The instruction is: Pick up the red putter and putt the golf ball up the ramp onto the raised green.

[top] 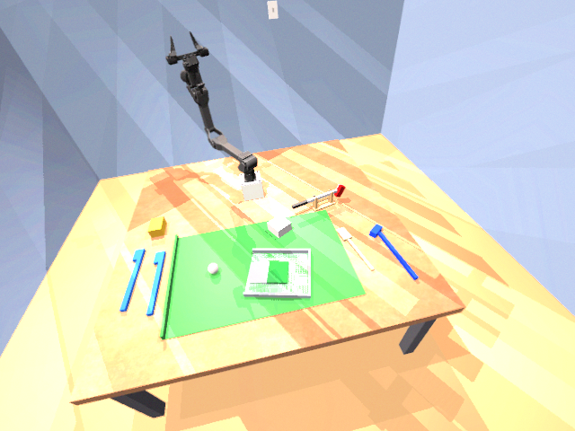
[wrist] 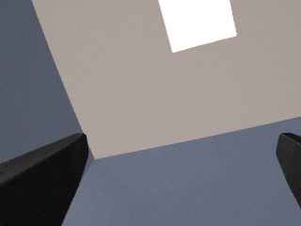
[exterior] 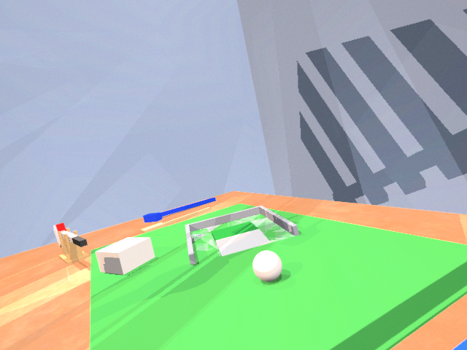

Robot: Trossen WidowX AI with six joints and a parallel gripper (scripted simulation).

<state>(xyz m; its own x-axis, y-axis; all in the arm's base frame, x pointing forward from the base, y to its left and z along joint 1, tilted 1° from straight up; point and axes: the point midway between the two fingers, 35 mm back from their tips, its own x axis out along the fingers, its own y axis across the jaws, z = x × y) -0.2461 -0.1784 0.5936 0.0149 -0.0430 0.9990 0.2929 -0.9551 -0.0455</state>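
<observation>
Now: gripper tip 71 cm above the white block, 55 cm short of it and 29 cm to the right of it. Round my gripper tip: red putter (68 cm below, 52 cm to the left, 43 cm ahead); then yellow block (71 cm below, 42 cm ahead, 29 cm to the right); then wooden rack (70 cm below, 53 cm to the left, 42 cm ahead).
</observation>
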